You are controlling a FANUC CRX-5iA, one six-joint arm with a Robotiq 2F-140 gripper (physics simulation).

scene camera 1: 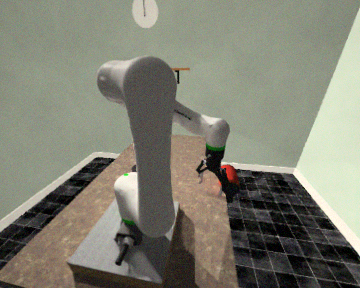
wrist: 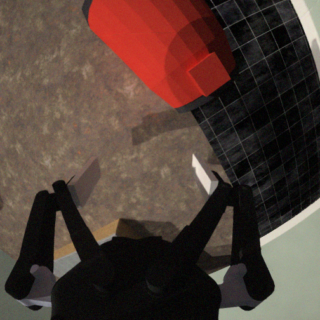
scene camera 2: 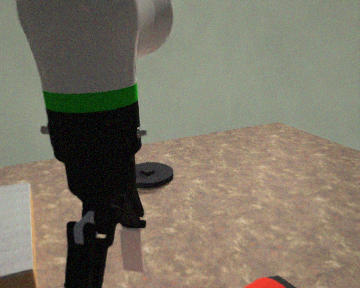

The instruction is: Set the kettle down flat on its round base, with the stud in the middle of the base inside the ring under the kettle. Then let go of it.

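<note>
The red kettle point(scene camera 1: 229, 173) point(scene camera 2: 265, 283) point(wrist: 150, 42) lies on its side at the table's right edge, its short square spout point(wrist: 209, 75) toward my gripper in the wrist view. Its handle and the ring under it cannot be made out. The round black base point(scene camera 2: 162, 175) lies flat on the table, farther back in the second scene view, its stud point(scene camera 2: 147, 172) on top; my gripper's body hides its left edge. My gripper point(scene camera 1: 210, 182) point(scene camera 2: 113, 265) point(wrist: 145, 164) is open wide with nothing between the fingers. It points down over the table, beside the kettle's spout end and apart from it.
The brown table point(scene camera 1: 55, 240) point(scene camera 2: 260, 185) point(wrist: 65, 115) ends at the right above a dark tiled floor point(scene camera 1: 280, 220) point(wrist: 265, 125). A grey mounting plate point(scene camera 1: 95, 252) point(scene camera 2: 15, 225) under the arm's foot lies at the near side of the table in the first scene view.
</note>
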